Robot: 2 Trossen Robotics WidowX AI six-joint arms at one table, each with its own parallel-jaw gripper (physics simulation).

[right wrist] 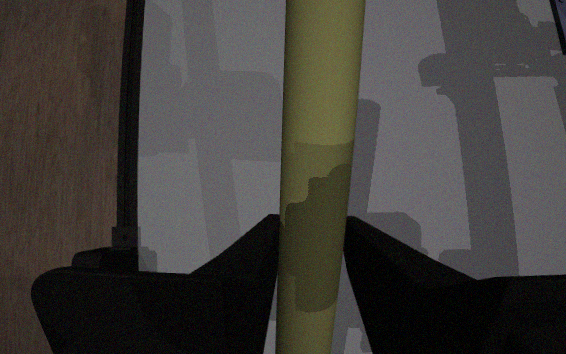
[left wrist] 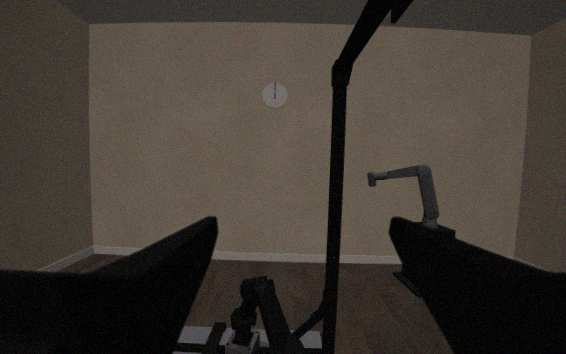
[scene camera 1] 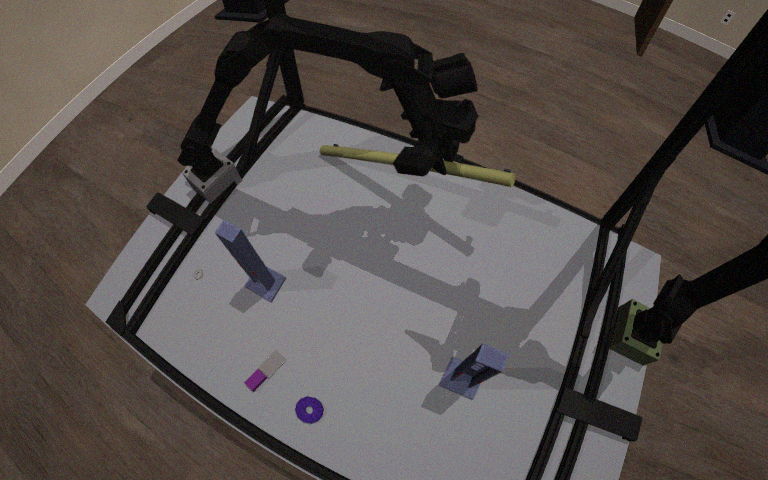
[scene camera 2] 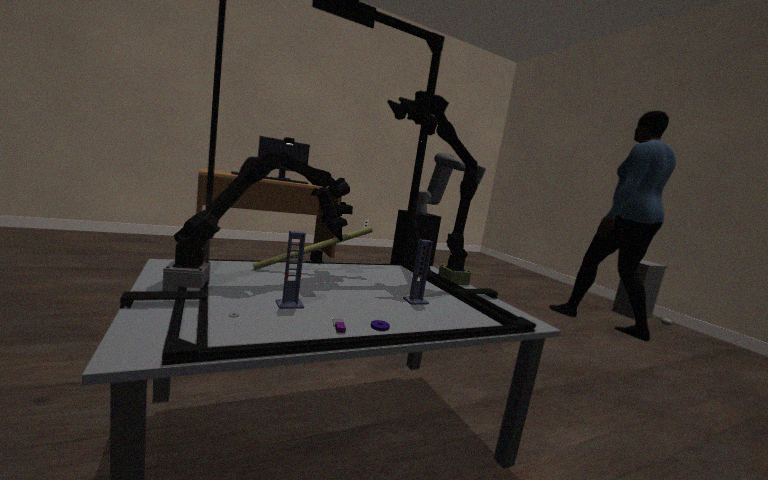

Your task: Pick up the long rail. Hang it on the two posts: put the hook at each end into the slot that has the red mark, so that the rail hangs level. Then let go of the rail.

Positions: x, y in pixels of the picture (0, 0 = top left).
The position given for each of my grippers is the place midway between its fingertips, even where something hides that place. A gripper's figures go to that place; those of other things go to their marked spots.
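Labels:
Long yellow rail (scene camera 1: 506, 178), 0.66 m from the lens. My right gripper (scene camera 1: 447, 169), 0.72 m from the lens.

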